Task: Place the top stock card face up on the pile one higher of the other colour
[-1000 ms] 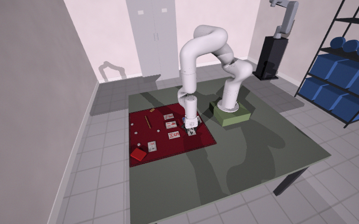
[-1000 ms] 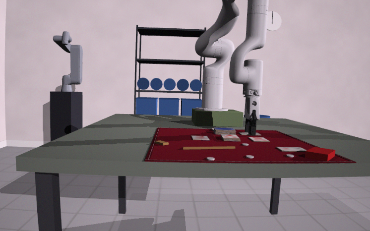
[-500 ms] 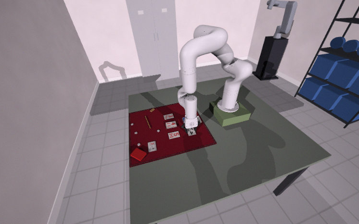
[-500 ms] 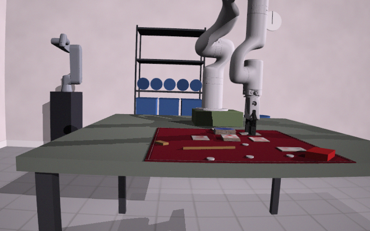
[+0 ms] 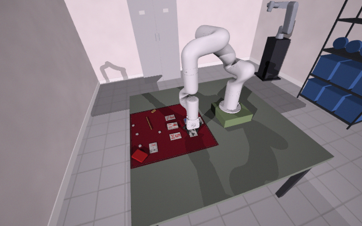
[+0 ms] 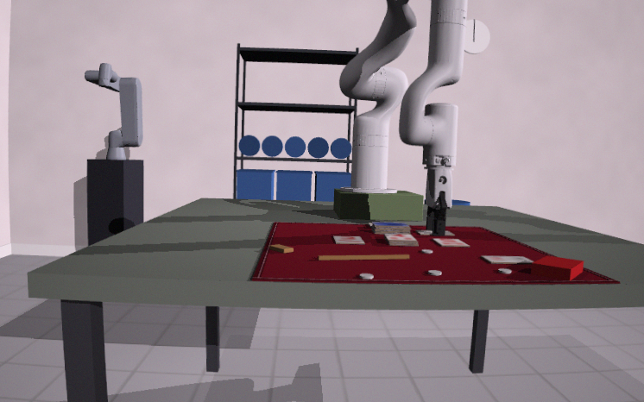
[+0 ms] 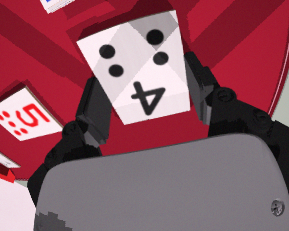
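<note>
Now: hand 20 cm short of the red card cloth, 9 cm to the left of it and 3 cm above it. Also, from my hand: red box: 41 cm ahead, 17 cm to the left, 1 cm below; then wooden stick: 37 cm ahead, 17 cm to the right, 1 cm below; then face-up card: 31 cm ahead, 11 cm to the left, 1 cm below.
</note>
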